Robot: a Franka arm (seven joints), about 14 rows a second.
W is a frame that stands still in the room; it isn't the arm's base.
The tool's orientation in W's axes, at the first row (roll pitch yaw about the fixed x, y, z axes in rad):
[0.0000, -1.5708, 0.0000]
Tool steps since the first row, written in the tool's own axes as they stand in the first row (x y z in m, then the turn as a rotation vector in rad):
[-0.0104, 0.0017, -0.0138, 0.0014, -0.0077, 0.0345]
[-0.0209, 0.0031, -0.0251, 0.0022, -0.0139, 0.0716]
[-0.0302, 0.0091, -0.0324, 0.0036, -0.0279, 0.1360]
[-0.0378, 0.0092, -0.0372, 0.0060, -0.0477, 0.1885]
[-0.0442, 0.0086, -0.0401, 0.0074, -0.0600, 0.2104]
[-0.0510, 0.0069, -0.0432, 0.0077, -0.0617, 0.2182]
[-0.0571, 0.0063, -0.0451, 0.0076, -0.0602, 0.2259]
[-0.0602, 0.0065, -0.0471, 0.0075, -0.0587, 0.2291]
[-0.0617, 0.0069, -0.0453, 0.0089, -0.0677, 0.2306]
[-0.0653, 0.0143, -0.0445, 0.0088, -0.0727, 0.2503]
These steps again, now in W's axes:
[0.0138, 0.0017, -0.0104, -0.0345, -0.0077, 0.0014]
[0.0251, 0.0031, -0.0209, -0.0716, -0.0139, 0.0022]
[0.0324, 0.0091, -0.0302, -0.1360, -0.0279, 0.0036]
[0.0372, 0.0092, -0.0378, -0.1885, -0.0477, 0.0060]
[0.0401, 0.0086, -0.0442, -0.2104, -0.0600, 0.0074]
[0.0432, 0.0069, -0.0510, -0.2182, -0.0617, 0.0077]
[0.0451, 0.0063, -0.0571, -0.2259, -0.0602, 0.0076]
[0.0471, 0.0065, -0.0602, -0.2291, -0.0587, 0.0075]
[0.0453, 0.0069, -0.0617, -0.2306, -0.0677, 0.0089]
[0.0445, 0.0143, -0.0653, -0.2503, -0.0727, 0.0088]

